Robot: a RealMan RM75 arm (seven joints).
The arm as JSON. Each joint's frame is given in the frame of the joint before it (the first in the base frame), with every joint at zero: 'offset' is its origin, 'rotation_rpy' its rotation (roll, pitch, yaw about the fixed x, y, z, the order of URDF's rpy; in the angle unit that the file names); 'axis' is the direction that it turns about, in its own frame. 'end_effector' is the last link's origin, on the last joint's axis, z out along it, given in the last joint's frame.
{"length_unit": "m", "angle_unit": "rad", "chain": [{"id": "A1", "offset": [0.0, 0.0, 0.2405], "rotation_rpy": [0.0, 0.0, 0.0], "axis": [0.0, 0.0, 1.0]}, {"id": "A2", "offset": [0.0, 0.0, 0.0], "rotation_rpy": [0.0, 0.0, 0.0], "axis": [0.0, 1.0, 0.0]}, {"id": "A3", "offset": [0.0, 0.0, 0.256], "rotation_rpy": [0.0, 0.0, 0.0], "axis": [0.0, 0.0, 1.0]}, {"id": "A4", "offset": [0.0, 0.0, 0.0], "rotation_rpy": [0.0, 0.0, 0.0], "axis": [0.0, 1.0, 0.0]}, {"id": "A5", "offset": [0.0, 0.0, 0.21], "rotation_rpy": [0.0, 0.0, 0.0], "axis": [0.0, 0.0, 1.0]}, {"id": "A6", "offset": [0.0, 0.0, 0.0], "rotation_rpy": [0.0, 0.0, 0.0], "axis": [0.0, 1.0, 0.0]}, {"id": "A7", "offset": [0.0, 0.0, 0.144], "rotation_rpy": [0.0, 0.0, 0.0], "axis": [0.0, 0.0, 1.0]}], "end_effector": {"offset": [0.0, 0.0, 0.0], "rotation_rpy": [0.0, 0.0, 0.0]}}
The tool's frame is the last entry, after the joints.
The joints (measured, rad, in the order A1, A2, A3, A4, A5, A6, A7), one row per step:
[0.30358, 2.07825, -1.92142, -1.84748, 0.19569, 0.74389, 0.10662]
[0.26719, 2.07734, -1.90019, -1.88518, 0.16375, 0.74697, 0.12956]
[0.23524, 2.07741, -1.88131, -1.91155, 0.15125, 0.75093, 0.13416]
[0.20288, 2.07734, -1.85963, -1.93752, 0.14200, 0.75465, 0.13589]
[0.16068, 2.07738, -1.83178, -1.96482, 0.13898, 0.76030, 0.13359]
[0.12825, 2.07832, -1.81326, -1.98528, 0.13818, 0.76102, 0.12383]
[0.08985, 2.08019, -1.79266, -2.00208, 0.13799, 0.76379, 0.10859]
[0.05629, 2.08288, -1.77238, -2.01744, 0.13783, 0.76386, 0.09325]
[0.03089, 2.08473, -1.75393, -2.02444, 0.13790, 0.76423, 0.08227]
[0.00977, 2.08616, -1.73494, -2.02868, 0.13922, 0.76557, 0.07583]
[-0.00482, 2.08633, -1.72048, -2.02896, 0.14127, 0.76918, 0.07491]
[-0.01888, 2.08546, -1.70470, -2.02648, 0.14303, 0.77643, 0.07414]
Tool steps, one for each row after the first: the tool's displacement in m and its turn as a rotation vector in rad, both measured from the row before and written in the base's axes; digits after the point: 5 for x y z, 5 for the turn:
[0.00619, -0.00053, 0.01390, 0.04887, 0.01452, -0.02644]
[0.00677, -0.00122, 0.01003, 0.03154, 0.00761, -0.02328]
[0.00734, -0.00138, 0.01061, 0.03250, 0.00673, -0.02415]
[0.01110, -0.00247, 0.01198, 0.03414, 0.00725, -0.03580]
[0.00764, -0.00266, 0.00836, 0.02463, 0.00005, -0.02024]
[0.01095, -0.00340, 0.00802, 0.02322, -0.00634, -0.02974]
[0.00924, -0.00319, 0.00778, 0.02359, -0.00640, -0.02418]
[0.00880, -0.00223, 0.00597, 0.01807, -0.00608, -0.02449]
[0.00839, -0.00188, 0.00556, 0.01640, -0.00256, -0.02537]
[0.00712, -0.00142, 0.00361, 0.00954, 0.00043, -0.02377]
[0.00851, -0.00153, 0.00343, 0.00733, -0.00192, -0.02918]

